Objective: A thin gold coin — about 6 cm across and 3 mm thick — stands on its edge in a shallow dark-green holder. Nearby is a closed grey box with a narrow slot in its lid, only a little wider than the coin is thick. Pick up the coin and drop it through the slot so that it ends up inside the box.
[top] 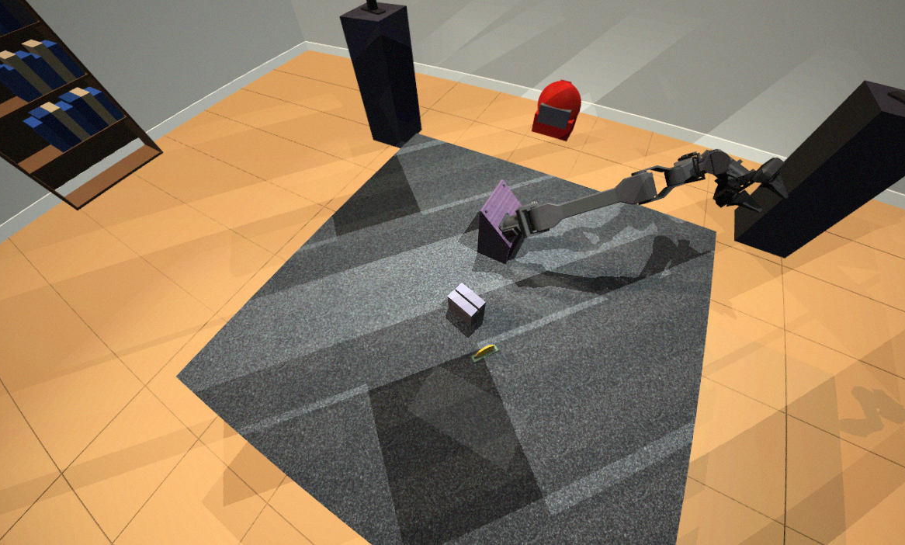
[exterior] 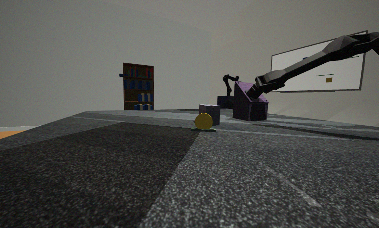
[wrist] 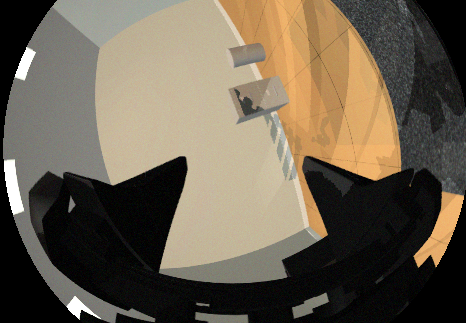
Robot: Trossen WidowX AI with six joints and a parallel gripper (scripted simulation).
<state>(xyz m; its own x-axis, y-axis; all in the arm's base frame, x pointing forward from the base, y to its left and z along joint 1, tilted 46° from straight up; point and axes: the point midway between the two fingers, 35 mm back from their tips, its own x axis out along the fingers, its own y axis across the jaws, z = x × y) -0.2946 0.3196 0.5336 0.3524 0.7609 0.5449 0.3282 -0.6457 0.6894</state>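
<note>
My gripper tip is 630 mm short of the gold coin, 550 mm to the left of it and 240 mm above it.
</note>
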